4 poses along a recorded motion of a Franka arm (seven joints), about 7 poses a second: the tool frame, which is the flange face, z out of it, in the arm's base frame.
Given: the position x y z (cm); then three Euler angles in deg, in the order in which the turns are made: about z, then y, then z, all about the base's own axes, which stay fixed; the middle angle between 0 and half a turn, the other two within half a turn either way.
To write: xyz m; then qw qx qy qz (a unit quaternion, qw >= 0). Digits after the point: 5 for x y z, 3 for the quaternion.
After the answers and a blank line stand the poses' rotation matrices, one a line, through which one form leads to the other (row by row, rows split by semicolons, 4 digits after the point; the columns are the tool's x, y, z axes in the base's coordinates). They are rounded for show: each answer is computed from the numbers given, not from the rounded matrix.
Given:
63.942 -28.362 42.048 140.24 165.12 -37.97
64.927 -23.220 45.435 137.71 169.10 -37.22
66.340 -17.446 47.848 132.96 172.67 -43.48
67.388 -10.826 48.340 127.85 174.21 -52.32
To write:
0.63942 -0.28362 0.42048 0.081 0.991 0.015 0.101
0.64927 -0.23220 0.45435 0.061 0.995 0.044 0.073
0.66340 -0.17446 0.47848 0.045 0.997 0.031 0.045
0.67388 -0.10826 0.48340 0.040 0.999 -0.001 0.031

0.9792 0.0143 0.2024; 0.0471 -0.9863 -0.1580; 0.1974 0.1642 -0.9665
0.9855 0.0787 0.1506; 0.0964 -0.9887 -0.1144; 0.1399 0.1272 -0.9820
0.9940 0.0578 0.0926; 0.0659 -0.9940 -0.0878; 0.0869 0.0934 -0.9918
0.9981 -0.0054 0.0617; -0.0005 -0.9968 -0.0798; 0.0619 0.0797 -0.9949

